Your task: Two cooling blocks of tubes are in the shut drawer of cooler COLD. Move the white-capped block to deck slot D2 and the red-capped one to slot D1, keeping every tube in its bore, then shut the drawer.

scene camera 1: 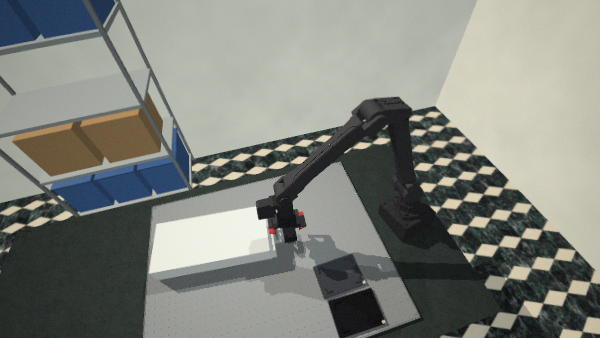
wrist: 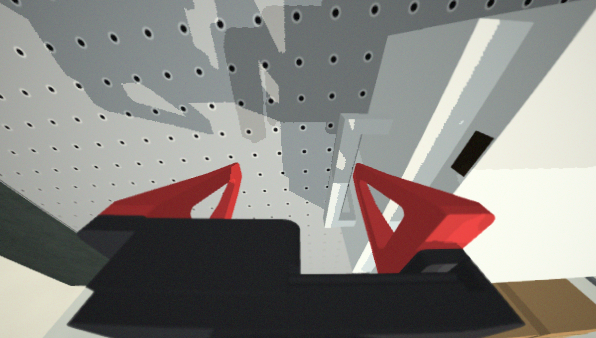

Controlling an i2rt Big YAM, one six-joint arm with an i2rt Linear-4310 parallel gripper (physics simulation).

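Seen in the pictures: gripper, between the fingertips: (wrist: pixel 297 169); arm's base, origin of its link: (scene camera 1: pixel 407 207).
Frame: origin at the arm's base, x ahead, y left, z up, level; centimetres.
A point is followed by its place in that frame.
The white cooler (scene camera 1: pixel 210 240) @(x 79.6, y 4.7, z 1.9 cm) (wrist: pixel 540 220) @(x 65.3, y 2.7, z 1.9 cm) lies on the perforated board (scene camera 1: pixel 225 305) @(x 74.9, y 26.5, z -6.5 cm) (wrist: pixel 165 175) @(x 35.8, y -2.4, z -6.4 cm); its drawer looks shut. The drawer's pale bar handle (wrist: pixel 337 195) @(x 53.6, y 0.3, z -1.9 cm) sticks out from the drawer front (wrist: pixel 425 75) @(x 55.4, y 9.4, z -0.8 cm). My gripper (scene camera 1: pixel 287 227) @(x 50.1, y 1.9, z -3.2 cm) (wrist: pixel 297 169) @(x 50.1, y 1.9, z -3.2 cm) is open and empty at the drawer end of the cooler. In the wrist view the handle shows between the red fingertips, nearer the right one; contact cannot be told. Two dark square deck slots, a grey one (scene camera 1: pixel 337 275) @(x 33.5, y 21.6, z -5.3 cm) and a black one (scene camera 1: pixel 356 312) @(x 29.7, y 34.9, z -5.2 cm), show no block; their labels are unreadable. The tube blocks do not show.
The arm's base (scene camera 1: pixel 402 220) @(x 4.4, y 5.9, z 0.7 cm) stands beyond the board's right edge. A metal shelf rack (scene camera 1: pixel 131 75) with brown boxes (scene camera 1: pixel 120 137) and blue bins (scene camera 1: pixel 122 182) stands at the back left. The arm casts shadows over the board near the slots.
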